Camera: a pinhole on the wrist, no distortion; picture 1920 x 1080 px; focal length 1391.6 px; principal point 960.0 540.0 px. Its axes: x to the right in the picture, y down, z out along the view. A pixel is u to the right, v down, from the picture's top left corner.
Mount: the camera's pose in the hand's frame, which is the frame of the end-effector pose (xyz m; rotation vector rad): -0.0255 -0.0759 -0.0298 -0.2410 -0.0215 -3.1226
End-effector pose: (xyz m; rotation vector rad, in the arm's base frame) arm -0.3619 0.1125 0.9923 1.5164 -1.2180 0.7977
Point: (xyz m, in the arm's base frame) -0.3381 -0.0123 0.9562
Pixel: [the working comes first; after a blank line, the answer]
In the camera's frame: -0.0127 -0.0403 0.1615

850 193
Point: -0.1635 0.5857 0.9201
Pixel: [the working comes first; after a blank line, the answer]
In the camera's frame: 0.0641 0.1286 -0.4342

behind the camera
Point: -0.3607 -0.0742 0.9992
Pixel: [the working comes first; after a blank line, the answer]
In the camera's frame: -0.0567 -0.0733 0.2179

598 72
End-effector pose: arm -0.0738 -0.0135 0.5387 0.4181 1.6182 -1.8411
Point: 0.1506 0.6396 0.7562
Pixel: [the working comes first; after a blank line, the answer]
In the camera's frame: 0.3568 -0.0450 -0.5823

behind the camera
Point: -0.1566 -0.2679 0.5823
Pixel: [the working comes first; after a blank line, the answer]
In the camera's frame: -0.0819 0.0072 0.2855

561 575
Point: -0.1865 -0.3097 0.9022
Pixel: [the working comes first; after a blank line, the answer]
In the camera's frame: 0.0985 0.2682 0.3512

outside the picture
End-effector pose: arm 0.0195 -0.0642 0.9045 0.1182 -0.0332 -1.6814
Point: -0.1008 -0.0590 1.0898
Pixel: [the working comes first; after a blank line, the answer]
In the camera's frame: 0.0124 0.0299 0.2259

1037 724
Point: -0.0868 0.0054 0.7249
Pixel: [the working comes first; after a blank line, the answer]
In the camera's frame: -0.0001 0.0516 -0.1441

behind the camera
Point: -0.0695 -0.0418 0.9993
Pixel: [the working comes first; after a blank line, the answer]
In the camera's frame: 0.0129 0.0078 0.1311

1097 623
